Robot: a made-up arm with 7 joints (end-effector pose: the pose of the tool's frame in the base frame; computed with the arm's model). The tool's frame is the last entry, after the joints.
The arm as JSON. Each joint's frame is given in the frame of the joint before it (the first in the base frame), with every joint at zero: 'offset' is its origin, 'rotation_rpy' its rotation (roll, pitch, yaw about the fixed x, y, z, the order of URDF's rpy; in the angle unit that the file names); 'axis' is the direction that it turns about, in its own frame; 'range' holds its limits. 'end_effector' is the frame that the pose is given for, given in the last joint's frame.
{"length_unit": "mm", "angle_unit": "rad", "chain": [
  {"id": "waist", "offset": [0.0, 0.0, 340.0], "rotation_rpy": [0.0, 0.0, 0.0], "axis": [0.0, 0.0, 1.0], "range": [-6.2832, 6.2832]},
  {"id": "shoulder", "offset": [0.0, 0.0, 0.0], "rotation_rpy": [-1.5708, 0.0, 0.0], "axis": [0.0, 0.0, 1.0], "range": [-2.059, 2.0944]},
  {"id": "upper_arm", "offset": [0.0, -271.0, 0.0], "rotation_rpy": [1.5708, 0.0, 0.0], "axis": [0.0, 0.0, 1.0], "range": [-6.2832, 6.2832]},
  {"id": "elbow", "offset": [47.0, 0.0, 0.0], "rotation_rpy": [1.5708, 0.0, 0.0], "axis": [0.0, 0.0, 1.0], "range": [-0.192, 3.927]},
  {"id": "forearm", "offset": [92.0, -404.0, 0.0], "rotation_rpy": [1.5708, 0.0, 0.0], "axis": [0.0, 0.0, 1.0], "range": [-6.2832, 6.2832]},
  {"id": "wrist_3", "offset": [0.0, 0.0, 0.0], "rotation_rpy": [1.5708, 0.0, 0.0], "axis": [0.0, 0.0, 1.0], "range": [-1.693, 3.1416]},
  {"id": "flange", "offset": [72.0, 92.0, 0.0], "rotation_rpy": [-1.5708, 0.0, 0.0], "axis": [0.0, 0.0, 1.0], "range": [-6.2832, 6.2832]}
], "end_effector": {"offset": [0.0, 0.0, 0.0], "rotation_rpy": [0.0, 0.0, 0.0]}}
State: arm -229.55 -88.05 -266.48 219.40 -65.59 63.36 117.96
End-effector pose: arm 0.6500 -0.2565 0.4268 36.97 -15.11 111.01
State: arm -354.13 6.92 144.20 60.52 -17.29 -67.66 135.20
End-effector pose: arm -0.3892 0.2087 0.6476 -50.20 -22.86 100.33
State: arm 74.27 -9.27 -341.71 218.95 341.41 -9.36 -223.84
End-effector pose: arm -0.0320 -0.4710 0.8093 54.67 -17.93 27.56
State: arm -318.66 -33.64 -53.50 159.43 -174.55 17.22 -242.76
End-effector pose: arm -0.1571 -0.3277 1.0415 -5.08 -38.44 107.81
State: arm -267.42 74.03 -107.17 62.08 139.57 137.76 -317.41
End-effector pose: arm 0.4613 0.2426 0.4737 -107.89 31.56 47.58
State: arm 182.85 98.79 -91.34 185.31 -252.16 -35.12 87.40
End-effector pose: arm -0.7059 -0.0887 0.3368 -60.38 -43.13 90.87
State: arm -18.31 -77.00 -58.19 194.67 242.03 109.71 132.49
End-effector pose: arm -0.6139 0.3313 0.3028 163.91 25.93 11.35
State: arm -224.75 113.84 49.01 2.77 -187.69 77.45 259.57
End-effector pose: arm 0.0517 -0.3114 0.2919 112.67 50.39 -54.68
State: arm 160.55 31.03 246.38 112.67 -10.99 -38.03 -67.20
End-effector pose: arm -0.0860 0.3965 0.9414 -28.51 41.28 137.59
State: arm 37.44 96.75 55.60 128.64 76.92 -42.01 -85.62
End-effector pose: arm 0.3562 0.5095 0.0034 -159.01 -16.10 -33.57
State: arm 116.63 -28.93 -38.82 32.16 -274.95 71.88 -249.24
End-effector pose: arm 0.0142 0.4000 0.4116 84.82 -67.92 -109.14
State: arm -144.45 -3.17 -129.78 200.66 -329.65 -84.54 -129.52
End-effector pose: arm 0.0559 -0.2249 0.8732 66.65 -119.50 110.93
